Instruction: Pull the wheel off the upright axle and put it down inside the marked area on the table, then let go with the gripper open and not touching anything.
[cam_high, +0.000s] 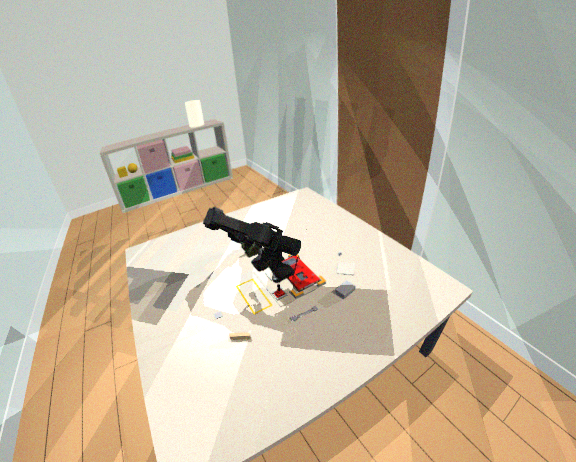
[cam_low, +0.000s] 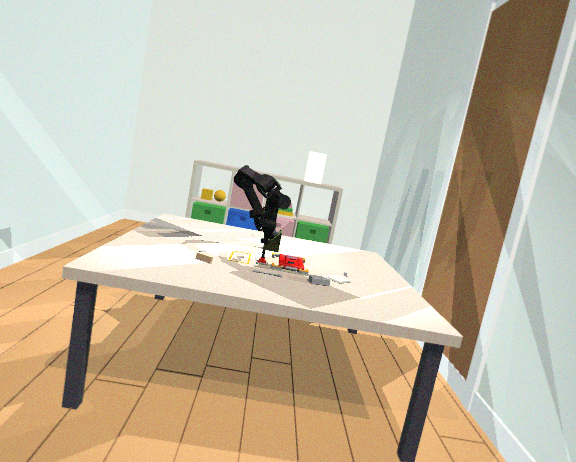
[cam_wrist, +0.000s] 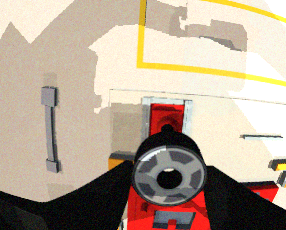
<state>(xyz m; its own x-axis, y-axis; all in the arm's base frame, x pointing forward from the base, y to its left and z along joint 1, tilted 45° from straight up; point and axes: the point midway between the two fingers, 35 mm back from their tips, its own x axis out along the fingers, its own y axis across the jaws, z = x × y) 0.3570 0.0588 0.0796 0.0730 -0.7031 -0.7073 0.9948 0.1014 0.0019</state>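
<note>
My gripper tip is 70 mm above the axle. The rest, counted from my gripper tip: white piece 10 mm ahead, 330 mm to the left, 100 mm below; wooden block 120 mm ahead, 220 mm to the right, 90 mm below; wheel right at my gripper tip.
</note>
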